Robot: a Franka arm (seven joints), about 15 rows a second.
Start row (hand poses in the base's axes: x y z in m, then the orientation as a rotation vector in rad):
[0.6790, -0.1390, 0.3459, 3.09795, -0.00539, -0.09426]
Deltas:
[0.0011, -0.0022, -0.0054, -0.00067, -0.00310, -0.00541]
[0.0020, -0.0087, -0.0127, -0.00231, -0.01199, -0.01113]
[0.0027, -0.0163, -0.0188, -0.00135, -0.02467, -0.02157]
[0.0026, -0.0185, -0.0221, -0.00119, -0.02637, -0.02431]
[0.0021, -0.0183, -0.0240, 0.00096, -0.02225, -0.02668]
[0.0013, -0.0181, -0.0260, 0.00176, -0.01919, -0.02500]
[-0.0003, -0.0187, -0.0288, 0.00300, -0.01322, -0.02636]
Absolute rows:
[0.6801, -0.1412, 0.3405, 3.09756, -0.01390, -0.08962]
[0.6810, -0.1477, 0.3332, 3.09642, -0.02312, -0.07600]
[0.6817, -0.1553, 0.3271, 3.09797, -0.03966, -0.05673]
[0.6816, -0.1575, 0.3238, 3.09821, -0.04396, -0.05419]
[0.6811, -0.1573, 0.3219, 3.10025, -0.04742, -0.06069]
[0.6803, -0.1571, 0.3199, 3.10093, -0.04469, -0.06540]
[0.6787, -0.1577, 0.3171, 3.10197, -0.04657, -0.07473]

